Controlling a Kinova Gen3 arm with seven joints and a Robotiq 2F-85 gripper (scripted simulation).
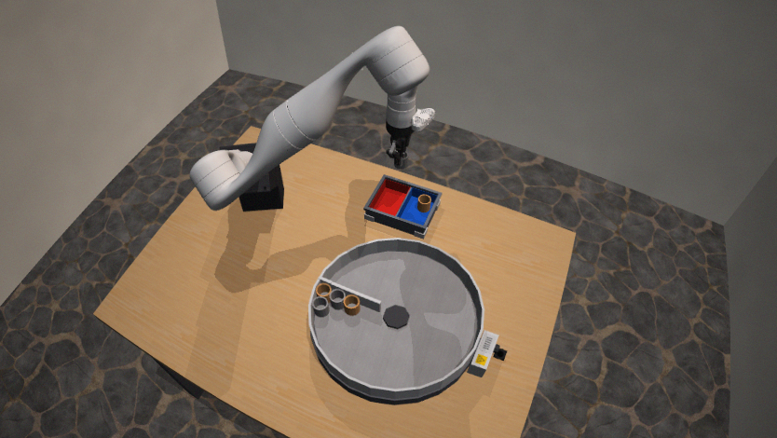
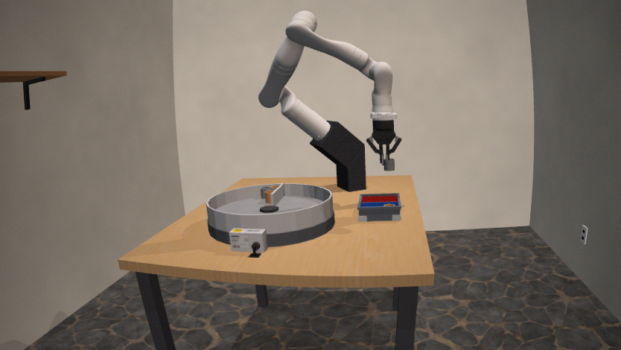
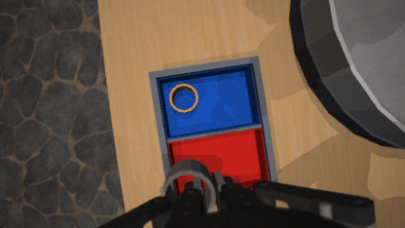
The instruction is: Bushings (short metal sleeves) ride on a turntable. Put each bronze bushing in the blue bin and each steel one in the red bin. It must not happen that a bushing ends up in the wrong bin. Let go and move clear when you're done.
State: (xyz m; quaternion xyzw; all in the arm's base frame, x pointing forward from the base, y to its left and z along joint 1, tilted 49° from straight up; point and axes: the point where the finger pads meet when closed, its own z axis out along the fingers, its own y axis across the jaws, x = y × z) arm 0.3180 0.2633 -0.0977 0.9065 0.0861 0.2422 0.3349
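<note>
The two-part bin lies 160 mm below my hand, 30 mm ahead of it and 20 mm to the right of it. Also, from my hand: turntable: 380 mm to the right, 160 mm ahead, 130 mm below.
</note>
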